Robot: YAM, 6 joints.
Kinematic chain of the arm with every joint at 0, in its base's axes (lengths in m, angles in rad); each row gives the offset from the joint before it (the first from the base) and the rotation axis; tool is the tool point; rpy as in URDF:
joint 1: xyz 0 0 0.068 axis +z
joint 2: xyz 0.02 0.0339 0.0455 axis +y
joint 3: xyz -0.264 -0.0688 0 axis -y
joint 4: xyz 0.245 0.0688 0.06 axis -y
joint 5: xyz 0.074 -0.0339 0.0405 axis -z
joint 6: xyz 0.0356 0 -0.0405 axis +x
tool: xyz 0 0 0 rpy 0 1.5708 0
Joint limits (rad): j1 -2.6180..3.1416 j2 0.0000..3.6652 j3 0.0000..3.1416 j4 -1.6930..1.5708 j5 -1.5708..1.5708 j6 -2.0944..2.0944
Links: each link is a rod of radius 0.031 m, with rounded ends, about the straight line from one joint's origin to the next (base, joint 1, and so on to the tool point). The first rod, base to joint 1, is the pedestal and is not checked.
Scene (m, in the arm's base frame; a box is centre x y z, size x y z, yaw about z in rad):
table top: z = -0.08
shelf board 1: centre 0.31 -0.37 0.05 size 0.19 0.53 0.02 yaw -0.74
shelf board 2: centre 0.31 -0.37 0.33 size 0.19 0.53 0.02 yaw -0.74
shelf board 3: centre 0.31 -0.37 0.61 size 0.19 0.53 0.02 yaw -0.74
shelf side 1: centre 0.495 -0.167 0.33 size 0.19 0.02 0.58 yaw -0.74
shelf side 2: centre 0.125 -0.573 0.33 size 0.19 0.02 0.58 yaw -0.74
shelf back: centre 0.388 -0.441 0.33 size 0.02 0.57 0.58 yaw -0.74
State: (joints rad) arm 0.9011 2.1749 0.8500 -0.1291 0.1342 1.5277
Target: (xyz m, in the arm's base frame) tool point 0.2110 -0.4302 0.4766
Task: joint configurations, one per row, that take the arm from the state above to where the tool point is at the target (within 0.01 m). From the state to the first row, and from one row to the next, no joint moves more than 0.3 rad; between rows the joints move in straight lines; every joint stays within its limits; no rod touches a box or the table.
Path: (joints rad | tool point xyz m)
1: 0.6539 1.9635 1.0321 -0.1131 0.1842 1.5609 | 0.2977 0.2200 0.1024
2: 0.4066 1.7520 1.2143 -0.0972 0.2341 1.5942 | 0.3672 0.1491 0.2348
3: 0.1594 1.5406 1.3964 -0.0812 0.2841 1.6274 | 0.3655 0.0486 0.3774
4: -0.0878 1.3292 1.5786 -0.0653 0.3341 1.6606 | 0.2831 -0.0366 0.5082
5: -0.3408 1.5094 1.7265 0.0150 0.3018 1.6274 | 0.3124 -0.1220 0.5132
6: -0.5938 1.6897 1.8745 0.0952 0.2695 1.5942 | 0.3140 -0.2234 0.5096
7: -0.8467 1.8700 2.0225 0.1754 0.2372 1.5609 | 0.2810 -0.3304 0.4973
8: -1.0997 2.0503 2.1705 0.2556 0.2049 1.5277 | 0.2110 -0.4302 0.4766

